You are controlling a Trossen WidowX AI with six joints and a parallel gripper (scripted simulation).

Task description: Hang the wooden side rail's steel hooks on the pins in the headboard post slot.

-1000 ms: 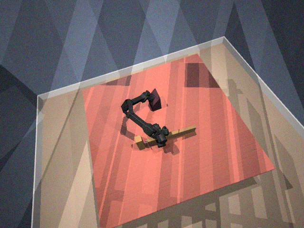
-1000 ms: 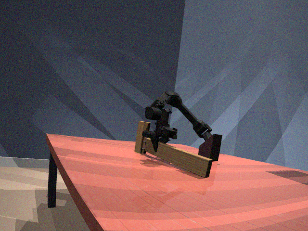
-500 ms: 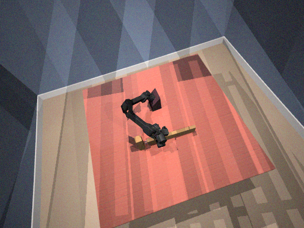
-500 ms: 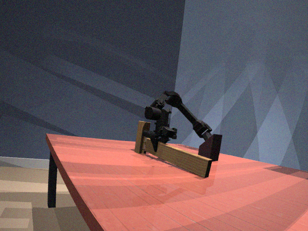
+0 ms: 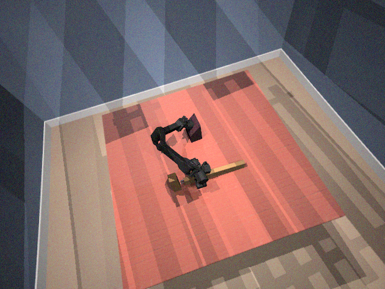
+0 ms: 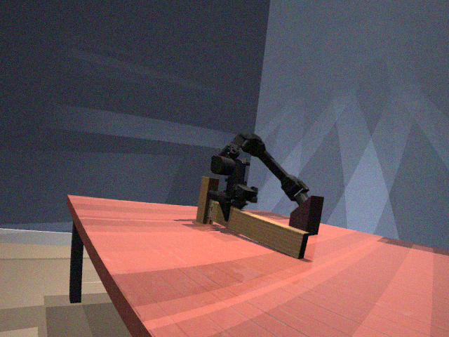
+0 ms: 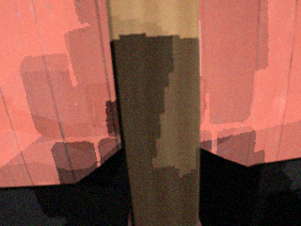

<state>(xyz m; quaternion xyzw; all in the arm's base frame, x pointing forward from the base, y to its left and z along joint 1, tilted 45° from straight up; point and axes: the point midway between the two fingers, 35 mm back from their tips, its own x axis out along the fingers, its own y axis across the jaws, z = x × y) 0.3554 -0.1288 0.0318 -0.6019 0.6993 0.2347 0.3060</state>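
My gripper tip is now 20 mm past the headboard post, 150 mm to the left of it and 40 mm below it.
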